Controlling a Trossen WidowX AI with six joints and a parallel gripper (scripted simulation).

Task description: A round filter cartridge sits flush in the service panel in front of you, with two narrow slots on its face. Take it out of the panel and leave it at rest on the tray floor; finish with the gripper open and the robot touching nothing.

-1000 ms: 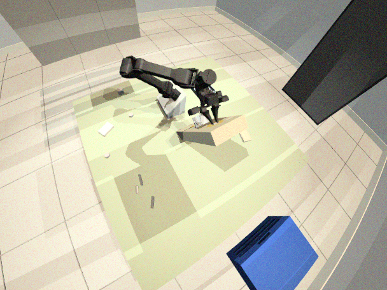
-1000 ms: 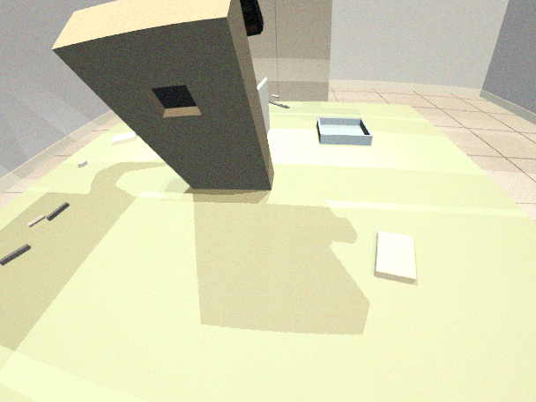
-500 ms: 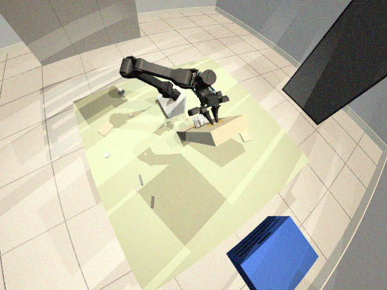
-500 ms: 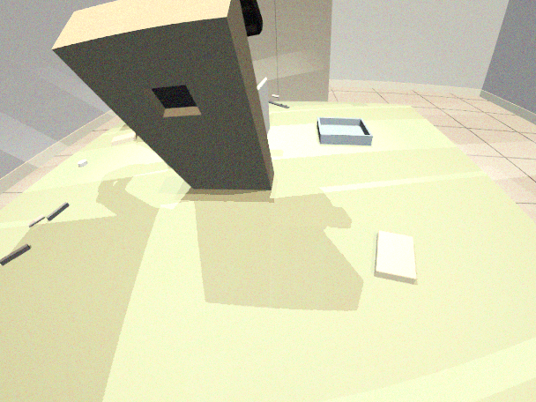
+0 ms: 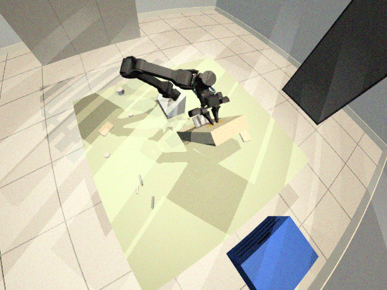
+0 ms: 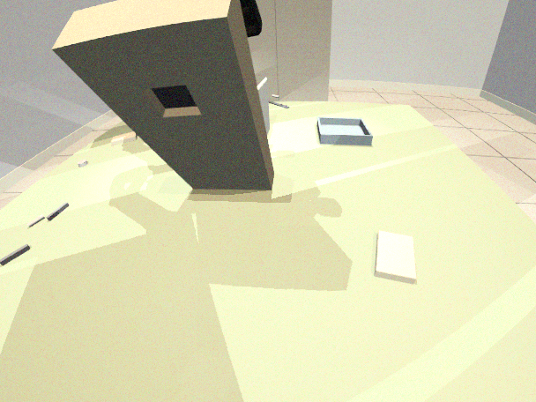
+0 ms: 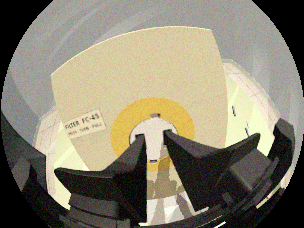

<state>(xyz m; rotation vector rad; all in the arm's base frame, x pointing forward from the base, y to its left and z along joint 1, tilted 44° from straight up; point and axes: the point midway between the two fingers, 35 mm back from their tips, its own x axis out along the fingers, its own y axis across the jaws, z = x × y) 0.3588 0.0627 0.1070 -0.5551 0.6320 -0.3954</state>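
Right now my gripper tip is 1 cm short of the round filter cartridge and 1 cm above it. From my gripper tip the other things lie so: blue-grey tray 41 cm behind, 32 cm to the left, 27 cm below.
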